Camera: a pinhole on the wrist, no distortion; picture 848 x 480 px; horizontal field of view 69.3 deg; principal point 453.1 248.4 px. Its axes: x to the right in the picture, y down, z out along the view. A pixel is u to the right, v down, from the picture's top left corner.
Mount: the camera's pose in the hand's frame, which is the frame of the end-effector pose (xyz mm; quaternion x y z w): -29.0 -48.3 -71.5 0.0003 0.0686 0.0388 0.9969
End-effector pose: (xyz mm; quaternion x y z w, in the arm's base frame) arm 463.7 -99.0 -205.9 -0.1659 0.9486 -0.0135 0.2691
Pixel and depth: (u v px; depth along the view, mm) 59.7 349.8 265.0
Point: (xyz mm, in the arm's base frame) 710.4 -48.2 -304.4
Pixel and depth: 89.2 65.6 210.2
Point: 674.3 -163.8 -263.3
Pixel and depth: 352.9 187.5 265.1
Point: 615.4 -148.1 -348.4
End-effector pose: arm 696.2 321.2 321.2 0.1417 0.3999 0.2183 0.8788
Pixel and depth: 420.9 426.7 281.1
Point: 840.7 328.7 476.7
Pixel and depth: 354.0 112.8 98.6
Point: 719.6 243.2 328.2
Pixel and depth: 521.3 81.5 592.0
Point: 1212.4 174.2 476.3
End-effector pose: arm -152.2 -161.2 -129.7 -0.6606 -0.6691 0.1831 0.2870
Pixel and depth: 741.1 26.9 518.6
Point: -562.8 174.3 -267.4
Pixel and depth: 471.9 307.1 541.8
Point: -434.4 -41.7 -481.9
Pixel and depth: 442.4 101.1 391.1
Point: -458.8 -102.5 -281.4
